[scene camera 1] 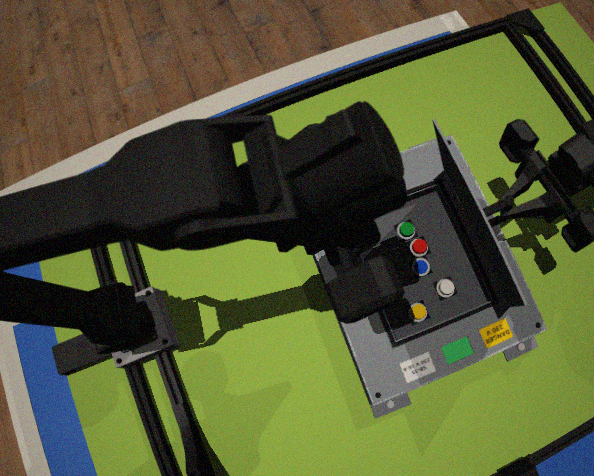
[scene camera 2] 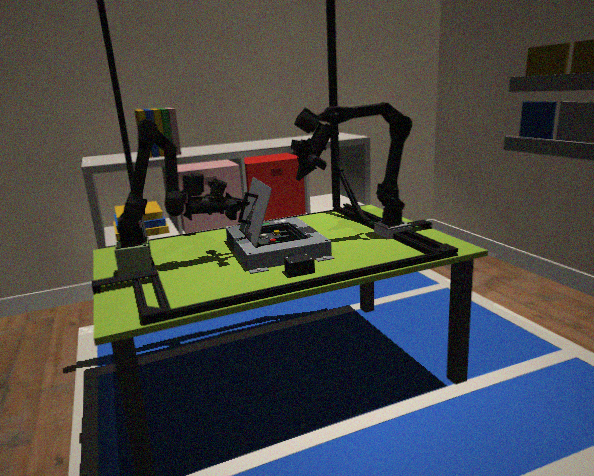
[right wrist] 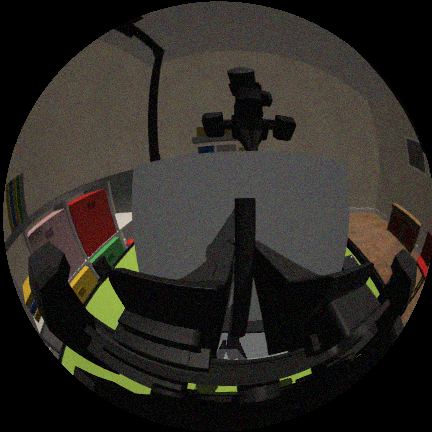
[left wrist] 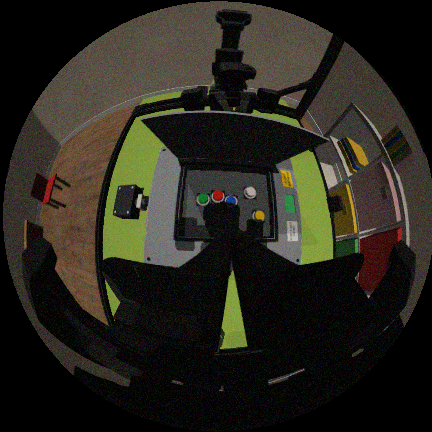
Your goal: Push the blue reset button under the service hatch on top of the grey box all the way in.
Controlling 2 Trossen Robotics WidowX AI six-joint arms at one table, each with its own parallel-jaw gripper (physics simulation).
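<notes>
The blue button [scene camera 1: 422,267] [left wrist: 230,200] sits in a pale ring in the recess of the grey box [scene camera 1: 367,362] [scene camera 2: 310,249] [left wrist: 162,200]; a dark shadow partly covers it, and its depth cannot be judged. The service hatch [scene camera 1: 475,225] [scene camera 2: 259,210] [left wrist: 230,137] [right wrist: 180,215] stands raised. My left gripper [scene camera 2: 300,176] [left wrist: 230,233] is shut and empty, above the box and apart from the button; its fingertips are hidden in scene camera 1. My right gripper [scene camera 1: 490,216] [scene camera 2: 243,204] [right wrist: 241,245] is shut on the black hatch handle, on the hatch's outer side.
Green [scene camera 1: 407,229] [left wrist: 202,199], red [scene camera 1: 419,247] [left wrist: 218,195], white [scene camera 1: 445,288] [left wrist: 250,192] and yellow [scene camera 1: 419,312] [left wrist: 259,215] buttons share the recess with the blue one. A black block [scene camera 2: 299,265] [left wrist: 128,201] stands beside the box.
</notes>
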